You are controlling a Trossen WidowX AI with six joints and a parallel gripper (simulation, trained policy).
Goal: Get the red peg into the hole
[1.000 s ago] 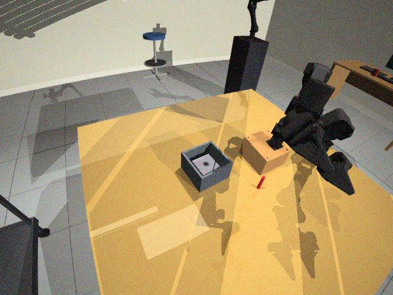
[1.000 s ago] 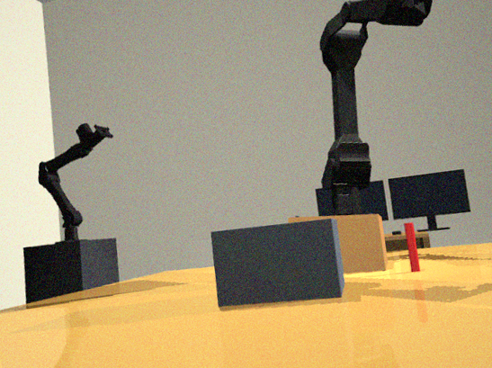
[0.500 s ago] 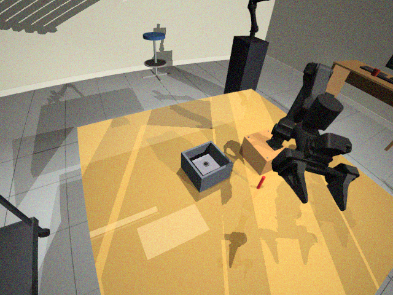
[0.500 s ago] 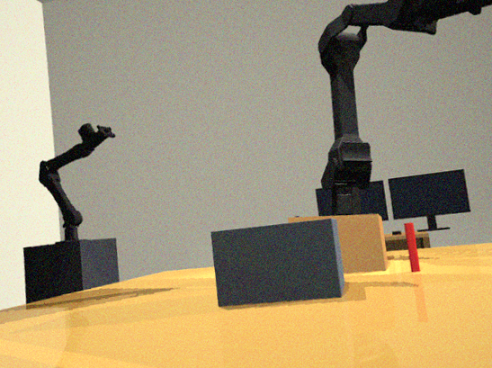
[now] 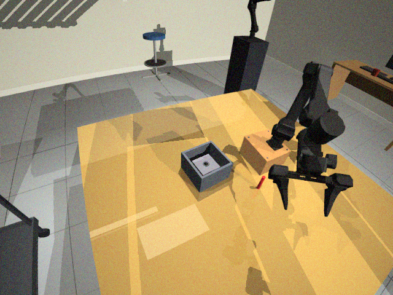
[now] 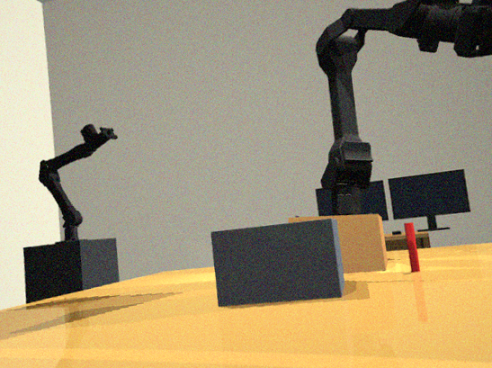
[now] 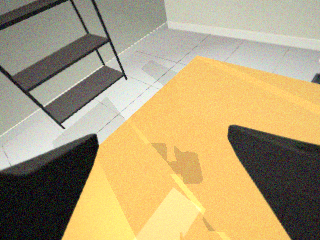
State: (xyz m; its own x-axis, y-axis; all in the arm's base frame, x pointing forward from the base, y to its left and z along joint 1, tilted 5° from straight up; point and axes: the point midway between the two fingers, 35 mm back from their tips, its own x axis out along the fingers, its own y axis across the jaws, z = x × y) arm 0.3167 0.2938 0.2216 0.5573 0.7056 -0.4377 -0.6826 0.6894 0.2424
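The red peg lies 160 mm behind my gripper tip, 220 mm to the right of it and 260 mm below it. From my gripper tip the other things lie so: grey box (10 mm ahead, 400 mm to the right, 270 mm below); then plate (10 mm ahead, 400 mm to the right, 250 mm below).
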